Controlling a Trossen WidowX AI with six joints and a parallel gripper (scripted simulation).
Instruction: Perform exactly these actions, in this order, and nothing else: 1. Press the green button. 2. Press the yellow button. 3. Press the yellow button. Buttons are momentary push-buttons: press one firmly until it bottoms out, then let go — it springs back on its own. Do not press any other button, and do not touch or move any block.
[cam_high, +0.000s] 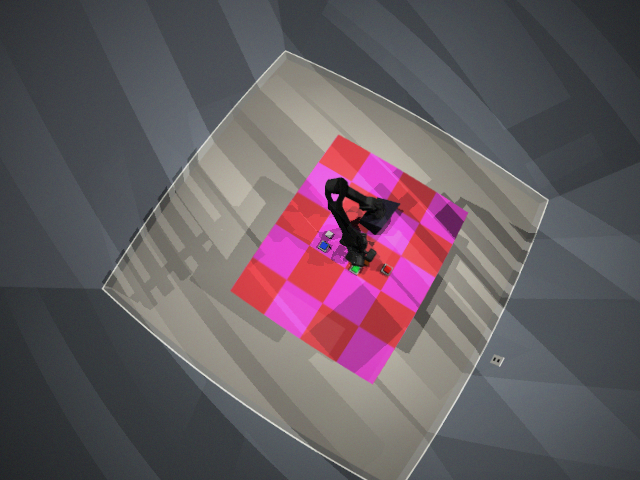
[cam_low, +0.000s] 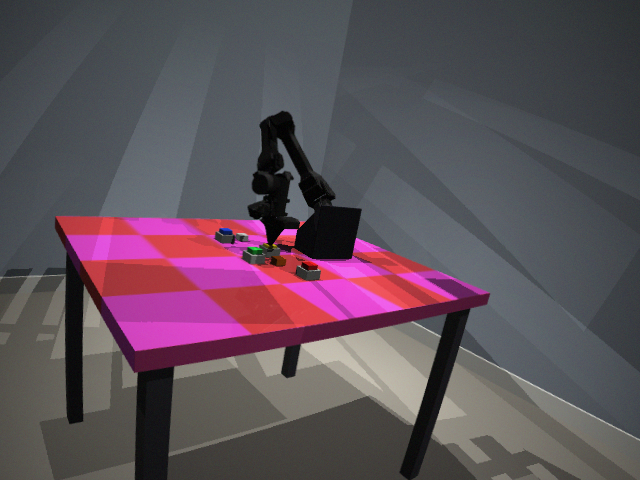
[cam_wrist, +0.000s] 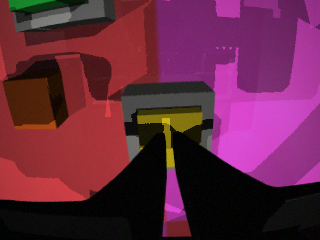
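Right now my gripper tip is 1 cm above the yellow button. The rest, counted from my gripper tip: white block (2 cm behind, 16 cm to the right, 2 cm below); then orange block (3 cm ahead, 8 cm to the left, 2 cm below); then green button (9 cm ahead, 4 cm to the left).
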